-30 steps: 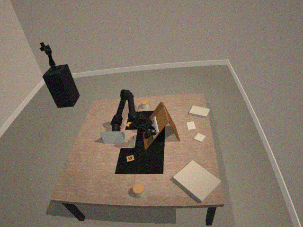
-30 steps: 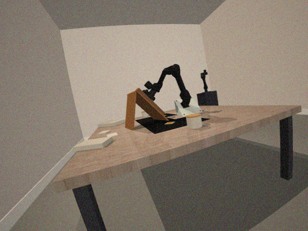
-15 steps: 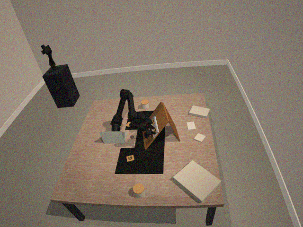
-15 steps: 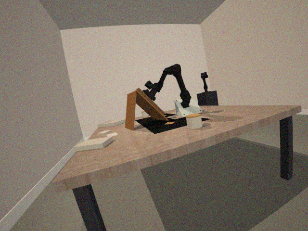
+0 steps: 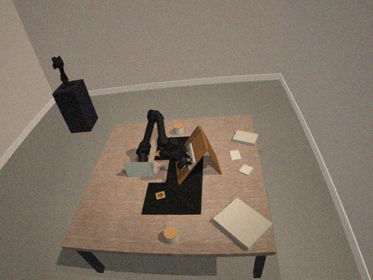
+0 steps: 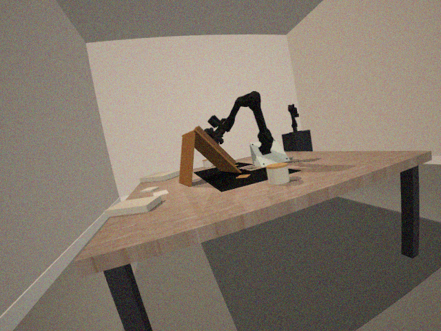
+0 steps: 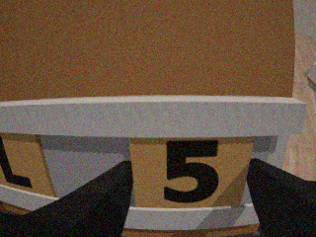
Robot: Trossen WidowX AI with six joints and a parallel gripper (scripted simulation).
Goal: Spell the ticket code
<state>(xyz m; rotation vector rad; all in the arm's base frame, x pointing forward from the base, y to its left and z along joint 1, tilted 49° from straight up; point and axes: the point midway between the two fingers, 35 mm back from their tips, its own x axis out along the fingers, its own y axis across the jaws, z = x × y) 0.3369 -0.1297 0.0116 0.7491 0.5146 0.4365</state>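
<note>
The white ticket lies 7 cm behind my gripper tip, 6 cm to the left of it and 8 cm below it. The rest, counted from my gripper tip: orange tile: right at my gripper tip; black mat: 16 cm behind, 7 cm to the left, 16 cm below.
</note>
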